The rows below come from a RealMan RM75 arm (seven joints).
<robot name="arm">
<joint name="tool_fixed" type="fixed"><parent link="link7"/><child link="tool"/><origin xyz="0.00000 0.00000 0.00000" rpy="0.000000 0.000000 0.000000"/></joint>
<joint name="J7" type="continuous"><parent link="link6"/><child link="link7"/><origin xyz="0.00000 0.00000 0.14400" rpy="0.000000 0.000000 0.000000"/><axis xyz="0 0 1"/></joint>
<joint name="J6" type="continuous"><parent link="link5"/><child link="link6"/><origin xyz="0.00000 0.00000 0.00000" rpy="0.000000 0.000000 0.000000"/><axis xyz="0 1 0"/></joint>
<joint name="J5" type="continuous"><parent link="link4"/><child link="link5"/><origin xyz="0.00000 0.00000 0.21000" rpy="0.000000 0.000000 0.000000"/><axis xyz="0 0 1"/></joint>
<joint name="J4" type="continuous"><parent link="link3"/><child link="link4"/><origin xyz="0.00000 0.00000 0.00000" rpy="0.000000 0.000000 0.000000"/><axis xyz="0 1 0"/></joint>
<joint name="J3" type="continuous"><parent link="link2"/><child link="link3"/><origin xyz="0.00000 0.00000 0.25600" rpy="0.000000 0.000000 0.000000"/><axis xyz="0 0 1"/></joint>
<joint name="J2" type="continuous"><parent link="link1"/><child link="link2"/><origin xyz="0.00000 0.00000 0.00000" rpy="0.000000 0.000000 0.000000"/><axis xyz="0 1 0"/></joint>
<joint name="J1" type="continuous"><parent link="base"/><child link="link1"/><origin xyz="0.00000 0.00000 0.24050" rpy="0.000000 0.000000 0.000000"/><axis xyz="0 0 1"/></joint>
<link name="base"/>
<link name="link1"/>
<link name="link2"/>
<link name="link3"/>
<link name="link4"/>
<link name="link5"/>
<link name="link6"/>
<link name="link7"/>
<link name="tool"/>
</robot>
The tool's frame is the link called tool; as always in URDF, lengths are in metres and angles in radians. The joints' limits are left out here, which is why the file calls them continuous.
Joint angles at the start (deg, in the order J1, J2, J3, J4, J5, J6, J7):
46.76 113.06 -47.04 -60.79 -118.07 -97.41 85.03
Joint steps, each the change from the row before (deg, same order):
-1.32 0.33 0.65 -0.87 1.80 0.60 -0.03
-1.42 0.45 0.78 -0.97 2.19 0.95 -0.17
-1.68 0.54 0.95 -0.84 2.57 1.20 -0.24
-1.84 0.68 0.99 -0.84 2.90 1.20 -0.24
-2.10 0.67 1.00 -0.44 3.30 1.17 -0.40
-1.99 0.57 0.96 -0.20 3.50 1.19 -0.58
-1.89 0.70 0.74 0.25 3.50 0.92 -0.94
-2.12 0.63 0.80 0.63 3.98 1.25 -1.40
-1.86 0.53 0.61 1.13 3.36 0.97 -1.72
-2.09 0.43 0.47 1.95 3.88 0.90 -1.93
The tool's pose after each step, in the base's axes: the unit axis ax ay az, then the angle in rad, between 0 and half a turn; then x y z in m. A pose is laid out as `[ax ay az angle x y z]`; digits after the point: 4 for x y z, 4 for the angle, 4 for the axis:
[-0.9866 -0.0711 0.1466 2.8696 0.1256 0.3978 0.0837]
[-0.9835 -0.0670 0.1678 2.8329 0.1279 0.3964 0.0881]
[-0.9794 -0.0598 0.1929 2.7895 0.1316 0.3948 0.0931]
[-0.9739 -0.0512 0.2210 2.7447 0.1358 0.3923 0.0982]
[-0.9670 -0.0393 0.2519 2.6996 0.1423 0.3888 0.1035]
[-0.9586 -0.0285 0.2832 2.6528 0.1488 0.3854 0.1096]
[-0.9492 -0.0186 0.3142 2.6145 0.1555 0.3812 0.1133]
[-0.9377 -0.0071 0.3473 2.5638 0.1647 0.3769 0.1183]
[-0.9274 0.0039 0.3740 2.5203 0.1748 0.3728 0.1211]
[-0.9147 0.0207 0.4035 2.4759 0.1880 0.3675 0.1231]

